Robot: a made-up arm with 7 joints. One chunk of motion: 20 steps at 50 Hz.
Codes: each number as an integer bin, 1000 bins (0 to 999) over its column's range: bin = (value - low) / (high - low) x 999, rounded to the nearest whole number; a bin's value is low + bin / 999 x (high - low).
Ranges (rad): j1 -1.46..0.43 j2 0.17..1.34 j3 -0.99..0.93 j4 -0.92..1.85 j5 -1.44..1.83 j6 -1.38..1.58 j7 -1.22..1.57
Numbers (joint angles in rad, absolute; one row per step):
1: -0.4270 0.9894 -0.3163 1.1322 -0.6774 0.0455 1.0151
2: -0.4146 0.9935 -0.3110 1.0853 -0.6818 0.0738 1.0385
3: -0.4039 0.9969 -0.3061 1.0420 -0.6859 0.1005 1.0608
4: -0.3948 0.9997 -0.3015 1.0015 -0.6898 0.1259 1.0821
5: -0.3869 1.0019 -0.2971 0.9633 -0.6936 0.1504 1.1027
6: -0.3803 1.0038 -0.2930 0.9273 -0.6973 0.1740 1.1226
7: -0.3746 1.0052 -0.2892 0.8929 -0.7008 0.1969 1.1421
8: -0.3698 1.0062 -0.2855 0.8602 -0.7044 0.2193 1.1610
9: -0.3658 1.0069 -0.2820 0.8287 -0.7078 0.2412 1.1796
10: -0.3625 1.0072 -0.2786 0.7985 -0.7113 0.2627 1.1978
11: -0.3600 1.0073 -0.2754 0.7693 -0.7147 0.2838 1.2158
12: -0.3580 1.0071 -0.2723 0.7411 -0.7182 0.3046 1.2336
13: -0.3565 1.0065 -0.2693 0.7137 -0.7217 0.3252 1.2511
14: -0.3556 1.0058 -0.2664 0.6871 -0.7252 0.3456 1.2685
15: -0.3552 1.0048 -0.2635 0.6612 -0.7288 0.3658 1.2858
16: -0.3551 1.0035 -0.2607 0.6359 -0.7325 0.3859 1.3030
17: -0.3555 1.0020 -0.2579 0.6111 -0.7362 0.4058 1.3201
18: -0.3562 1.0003 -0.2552 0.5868 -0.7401 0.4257 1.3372
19: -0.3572 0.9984 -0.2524 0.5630 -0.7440 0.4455 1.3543
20: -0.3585 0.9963 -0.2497 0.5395 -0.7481 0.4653 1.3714
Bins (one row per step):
1: 546 700 351 740 233 481 800
2: 553 703 353 723 232 491 809
3: 558 706 356 708 230 500 817
4: 563 708 358 693 229 508 824
5: 567 710 361 679 228 517 832
6: 571 712 363 666 227 524 839
7: 574 713 365 654 226 532 846
8: 576 714 367 642 225 540 853
9: 578 715 368 631 224 547 859
10: 580 715 370 620 223 554 866
11: 581 715 372 609 222 562 872
12: 582 715 373 599 221 569 879
13: 583 714 375 589 219 576 885
14: 584 714 376 580 218 582 891
15: 584 713 378 570 217 589 897
16: 584 712 379 561 216 596 903
17: 584 710 381 552 215 603 910
18: 583 709 382 543 214 609 916
19: 583 707 384 535 213 616 922
20: 582 706 385 526 211 623 928

